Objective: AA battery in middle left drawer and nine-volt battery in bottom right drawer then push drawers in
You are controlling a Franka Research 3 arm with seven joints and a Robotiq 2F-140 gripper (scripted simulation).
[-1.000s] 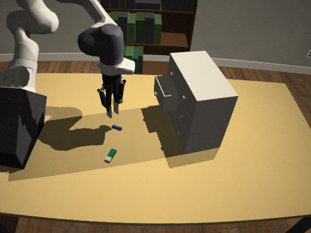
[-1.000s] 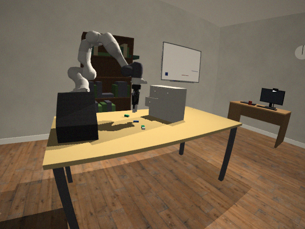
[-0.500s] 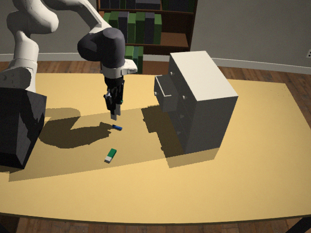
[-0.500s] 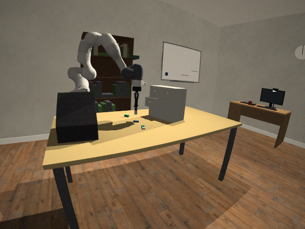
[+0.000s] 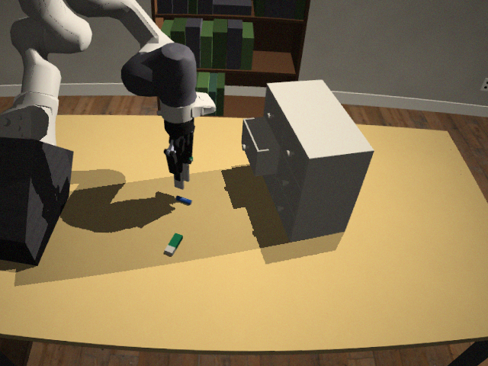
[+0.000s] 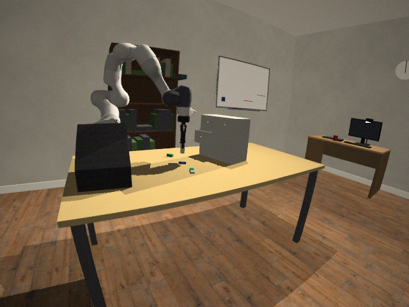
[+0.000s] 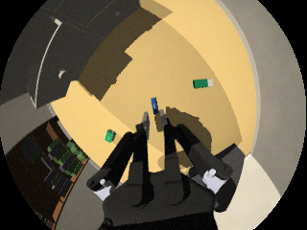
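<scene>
Now: the blue AA battery 10 cm below my hand. The rest, counted from my hand: nine-volt battery: 1 cm ahead, 18 cm to the left, 10 cm below.
</scene>
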